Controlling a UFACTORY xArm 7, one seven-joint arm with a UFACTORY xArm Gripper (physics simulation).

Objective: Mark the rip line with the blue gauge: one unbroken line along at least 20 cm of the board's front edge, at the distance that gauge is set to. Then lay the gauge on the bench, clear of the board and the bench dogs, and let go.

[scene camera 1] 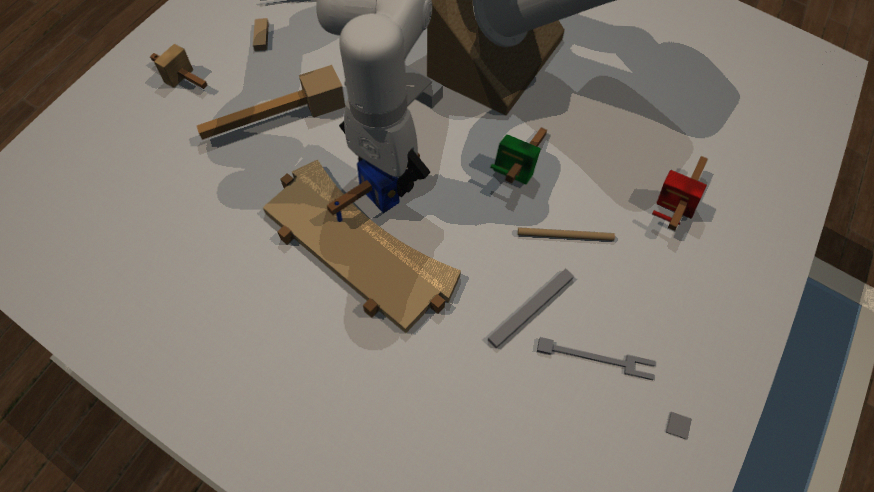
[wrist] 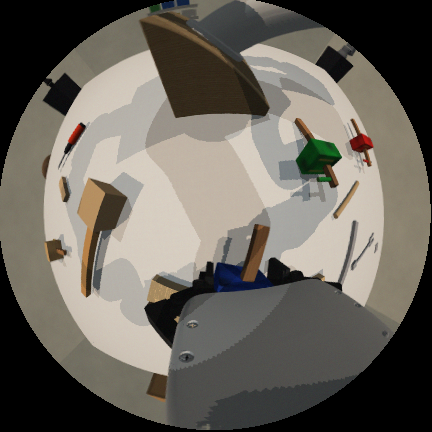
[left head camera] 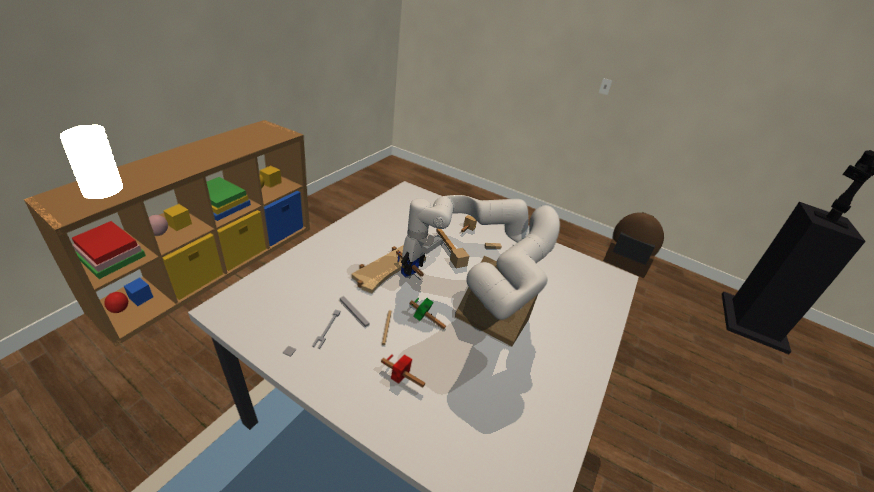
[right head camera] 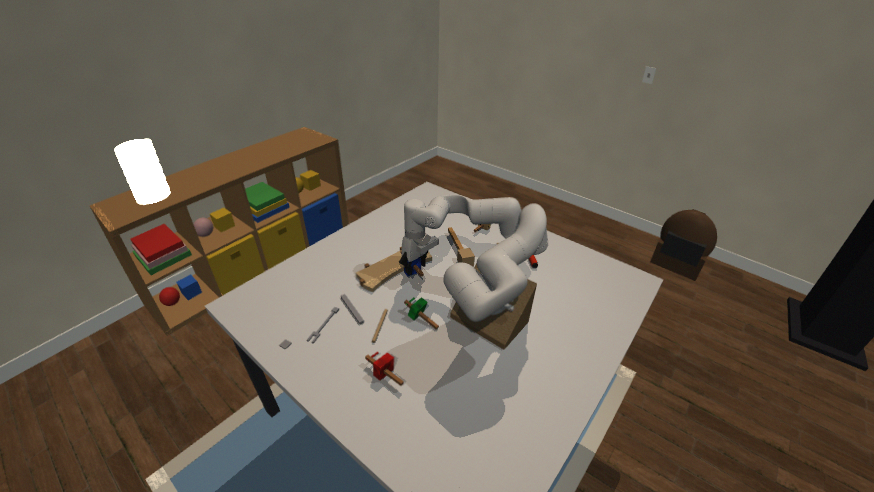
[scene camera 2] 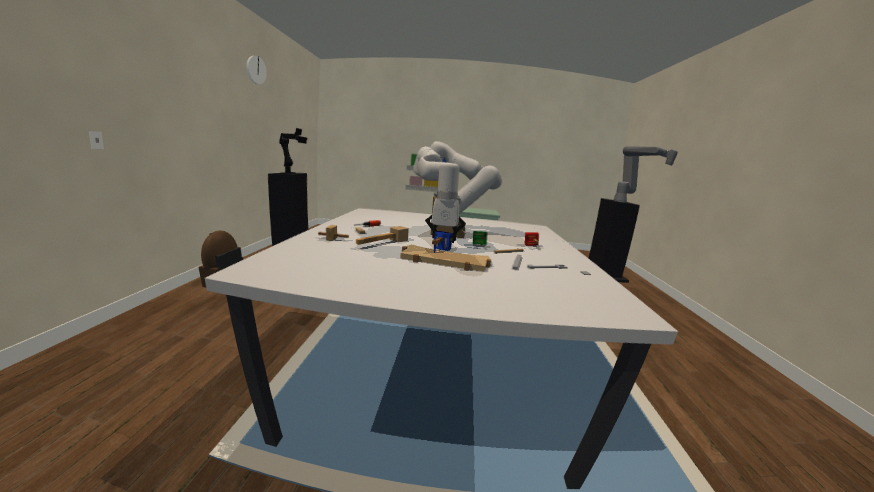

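Where they show: gripper, fingertip midpoint: (scene camera 1: 386,178) (wrist: 241,271) (left head camera: 413,269) (right head camera: 415,269) (scene camera 2: 444,241); arm's base, link origin: (scene camera 1: 500,11) (wrist: 214,39).
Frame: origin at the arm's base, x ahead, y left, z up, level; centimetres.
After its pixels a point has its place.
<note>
My gripper (scene camera 1: 381,176) @[x 35.3, y -2.4, z -6.9 cm] (wrist: 241,271) @[x 35.3, y -2.4, z -6.9 cm] is shut on the blue gauge (left head camera: 409,267) (scene camera 1: 376,190) @[x 39.2, y -1.7, z -4.6 cm] (scene camera 2: 442,242) @[x 38.8, y -3.0, z -6.5 cm] (wrist: 227,278) @[x 34.6, y -4.1, z -4.6 cm]. In scene camera 1 the gauge's block is at the board's curved, rough front edge, nearer its upper-left end. Its brown beam reaches over the board (left head camera: 373,276) @[x 46.9, y 8.0, z -9.0 cm] (scene camera 1: 366,256) @[x 47.6, y 1.1, z -9.0 cm] (scene camera 2: 449,259) @[x 50.8, y -0.3, z -9.0 cm], with the blue pin at the beam's end over the top face. Whether block and pin touch the board is too small to tell. I can make out no marked line. Brown bench dogs (scene camera 1: 285,234) @[x 50.4, y -11.4, z -8.5 cm] (scene camera 1: 370,306) @[x 54.3, y 5.7, z -8.5 cm] (scene camera 1: 437,303) @[x 49.5, y 13.9, z -8.5 cm] (scene camera 1: 286,179) @[x 42.0, y -17.0, z -8.5 cm] stand against the board's back and ends.
A green gauge (scene camera 1: 516,160) @[x 23.1, y 14.0, z -6.3 cm] and a red gauge (scene camera 1: 680,194) @[x 16.7, y 39.4, z -5.9 cm] stand to the right. A mallet (scene camera 1: 321,90) @[x 25.8, y -20.4, z -5.6 cm], a wooden gauge (scene camera 1: 173,64) @[x 32.0, y -48.4, z -6.5 cm] and a small block (scene camera 1: 261,34) @[x 16.4, y -40.9, z -9.6 cm] lie left. A dowel (scene camera 1: 565,234) @[x 29.6, y 25.7, z -9.9 cm], grey bar (scene camera 1: 530,308) @[x 43.4, y 25.8, z -9.9 cm], fork-ended tool (scene camera 1: 590,354) @[x 45.6, y 36.3, z -10.4 cm] and grey square (scene camera 1: 678,425) @[x 49.4, y 51.3, z -10.7 cm] lie right.
</note>
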